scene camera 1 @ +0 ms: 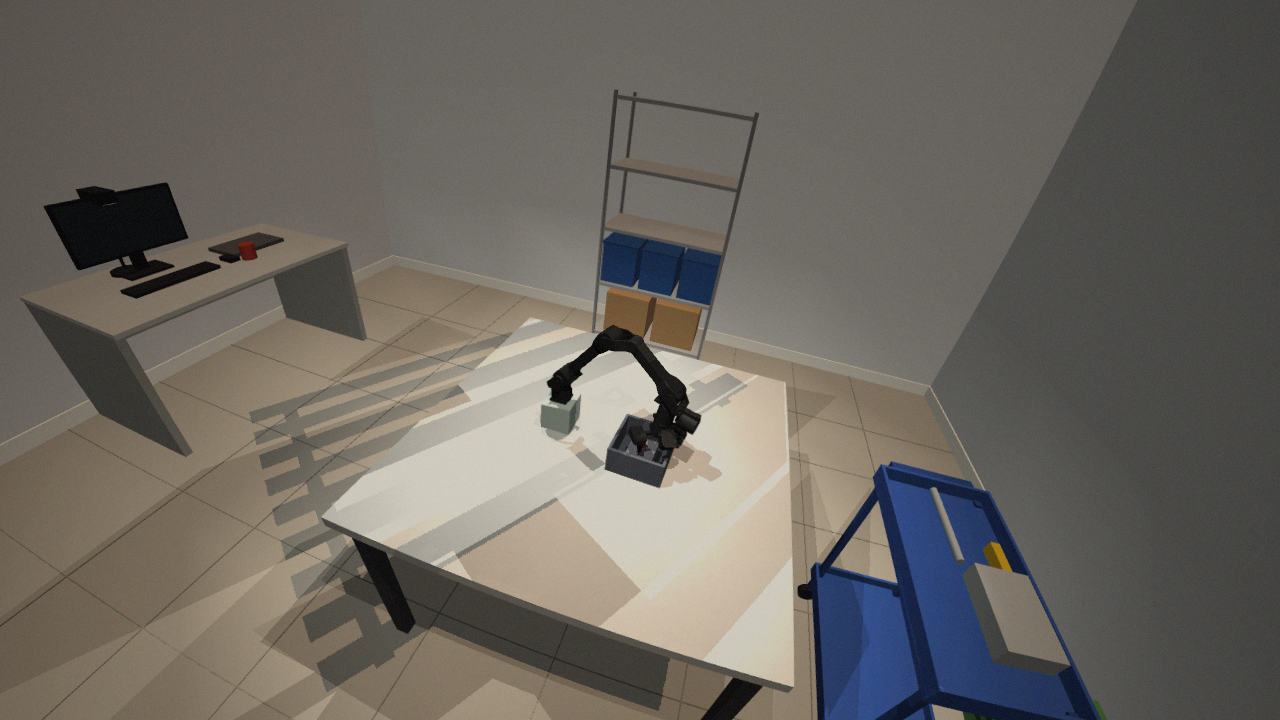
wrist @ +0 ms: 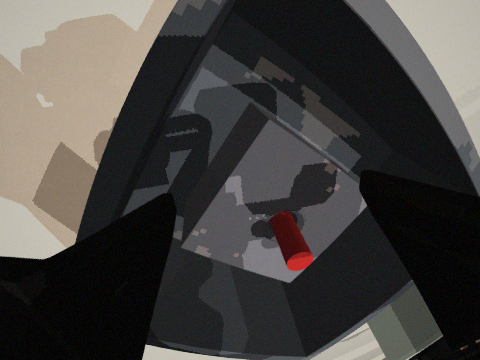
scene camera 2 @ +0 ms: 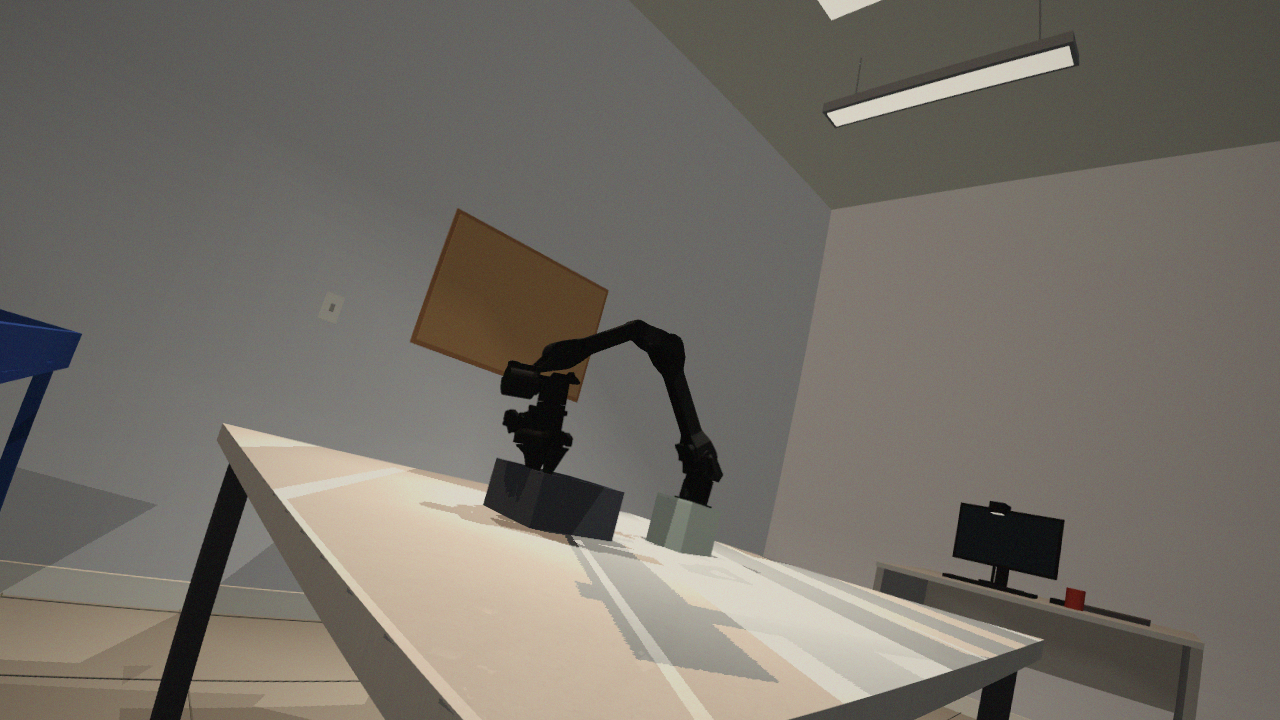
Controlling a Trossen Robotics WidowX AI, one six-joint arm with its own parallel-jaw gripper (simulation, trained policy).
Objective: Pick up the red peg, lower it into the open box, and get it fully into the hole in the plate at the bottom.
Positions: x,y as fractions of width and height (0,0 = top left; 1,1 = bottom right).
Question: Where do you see a dark box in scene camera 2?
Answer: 0.44,0.70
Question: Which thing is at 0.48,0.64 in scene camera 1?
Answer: A dark box.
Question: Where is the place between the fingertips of my gripper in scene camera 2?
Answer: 0.42,0.67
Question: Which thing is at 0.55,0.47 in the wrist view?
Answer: A plate.
